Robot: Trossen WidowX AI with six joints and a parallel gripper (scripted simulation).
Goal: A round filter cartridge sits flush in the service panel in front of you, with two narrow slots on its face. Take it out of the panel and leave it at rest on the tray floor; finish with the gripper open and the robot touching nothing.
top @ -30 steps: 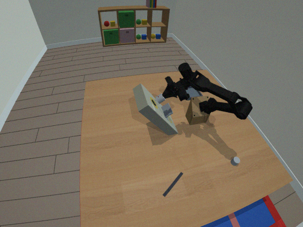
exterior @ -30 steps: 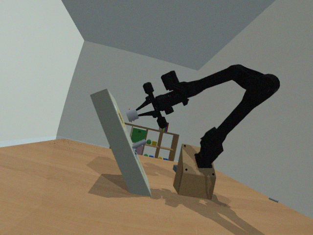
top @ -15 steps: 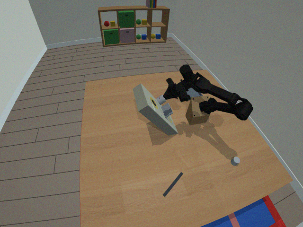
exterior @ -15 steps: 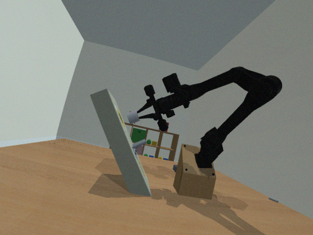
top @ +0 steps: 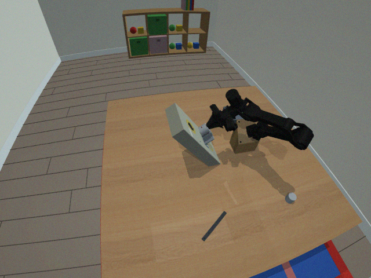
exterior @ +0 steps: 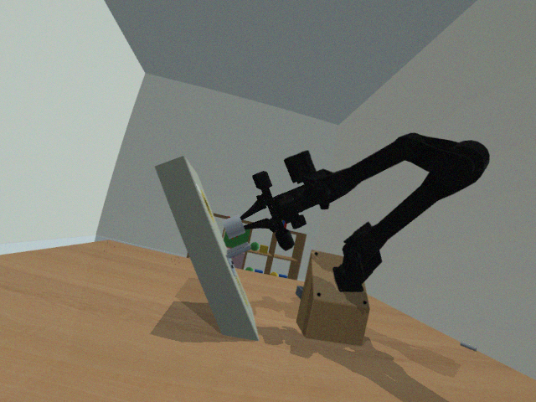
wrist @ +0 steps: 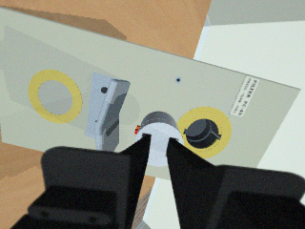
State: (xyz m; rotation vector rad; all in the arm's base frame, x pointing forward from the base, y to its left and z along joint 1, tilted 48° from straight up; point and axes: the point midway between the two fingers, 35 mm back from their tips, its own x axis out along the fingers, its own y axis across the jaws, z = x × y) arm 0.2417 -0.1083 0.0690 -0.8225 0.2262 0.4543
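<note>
Right now my gripper tip is 10 mm short of the round grey filter cartridge and 10 mm above it. From my gripper tip the other things lie so: grey service panel 50 mm ahead, 60 mm below; then small grey bracket 10 mm behind, 80 mm below; then grey-blue tray 380 mm behind, 250 mm to the right, 200 mm below.
</note>
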